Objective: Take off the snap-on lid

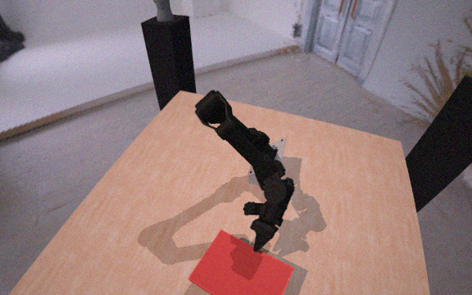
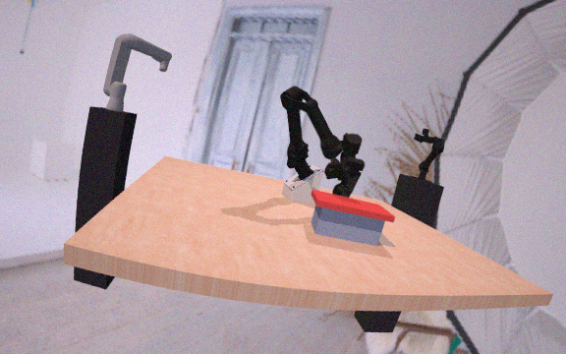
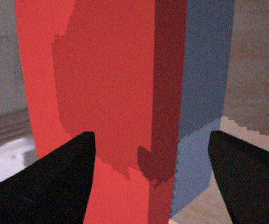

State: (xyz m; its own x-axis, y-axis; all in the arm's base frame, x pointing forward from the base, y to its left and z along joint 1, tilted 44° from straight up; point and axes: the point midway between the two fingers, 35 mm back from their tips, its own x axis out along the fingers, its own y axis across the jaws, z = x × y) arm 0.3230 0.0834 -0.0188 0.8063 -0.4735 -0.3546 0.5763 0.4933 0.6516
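Now: the red lid 8 cm ahead of my gripper tip and 1 cm to the right of it. Also, from my gripper tip: grey-blue storage box: 8 cm ahead, 1 cm to the right, 5 cm below.
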